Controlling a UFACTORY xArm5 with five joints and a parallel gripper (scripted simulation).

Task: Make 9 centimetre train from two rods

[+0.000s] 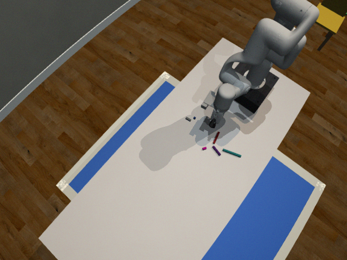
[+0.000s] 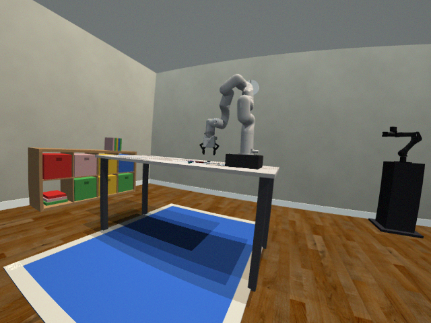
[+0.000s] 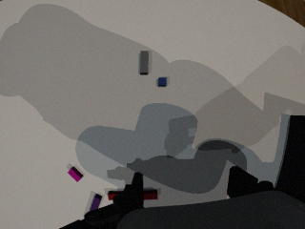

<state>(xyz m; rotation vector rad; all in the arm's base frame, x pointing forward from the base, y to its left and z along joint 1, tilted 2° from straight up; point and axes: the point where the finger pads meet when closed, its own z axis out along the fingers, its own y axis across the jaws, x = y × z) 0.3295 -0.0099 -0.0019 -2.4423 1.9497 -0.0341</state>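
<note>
Right now my hand is 14 cm short of the magenta rod, 7 cm above it and 5 cm to the right of it. Also, from my hand: blue rod: 10 cm to the right, 7 cm below, 4 cm ahead; grey rod: 12 cm to the right, 7 cm below, 7 cm ahead; red rod: 7 cm below, 6 cm to the left, 5 cm ahead.
</note>
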